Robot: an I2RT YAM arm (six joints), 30 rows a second.
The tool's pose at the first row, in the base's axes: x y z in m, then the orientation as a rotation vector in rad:
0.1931 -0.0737 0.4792 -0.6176 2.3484 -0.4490
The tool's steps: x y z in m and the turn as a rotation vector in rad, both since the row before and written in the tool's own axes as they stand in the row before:
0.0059 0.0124 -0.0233 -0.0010 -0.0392 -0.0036
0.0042 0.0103 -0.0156 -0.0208 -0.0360 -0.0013
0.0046 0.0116 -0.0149 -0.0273 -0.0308 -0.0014
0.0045 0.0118 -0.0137 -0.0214 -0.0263 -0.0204
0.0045 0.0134 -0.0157 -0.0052 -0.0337 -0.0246
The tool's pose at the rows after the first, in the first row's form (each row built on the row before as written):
0.1696 -0.0630 0.4873 -0.6257 2.3109 -0.4336
0.1528 -0.0547 0.4912 -0.6401 2.2836 -0.3963
0.1355 -0.0462 0.4937 -0.6572 2.2629 -0.3541
0.1188 -0.0382 0.4954 -0.6925 2.2392 -0.3297
0.0997 -0.0295 0.4977 -0.7237 2.2019 -0.3221

